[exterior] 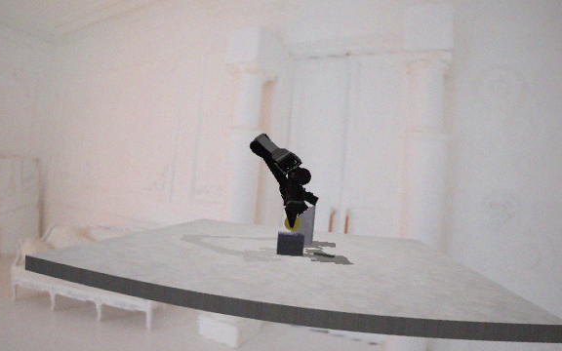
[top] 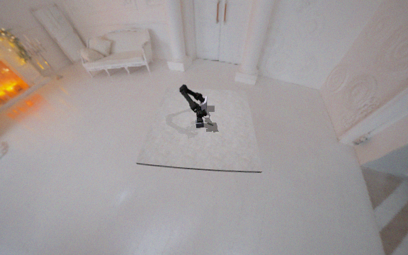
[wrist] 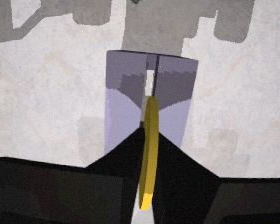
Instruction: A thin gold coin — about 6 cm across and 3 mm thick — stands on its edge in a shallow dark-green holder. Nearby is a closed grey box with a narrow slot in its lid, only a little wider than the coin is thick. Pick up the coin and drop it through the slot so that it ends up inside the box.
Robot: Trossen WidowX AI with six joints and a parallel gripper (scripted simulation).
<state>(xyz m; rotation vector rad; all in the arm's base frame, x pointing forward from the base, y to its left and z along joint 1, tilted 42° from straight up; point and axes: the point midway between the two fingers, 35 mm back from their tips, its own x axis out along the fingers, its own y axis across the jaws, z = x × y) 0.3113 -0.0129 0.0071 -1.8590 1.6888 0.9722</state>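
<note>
Now: gripper tip 2 cm below the gold coin.
</note>
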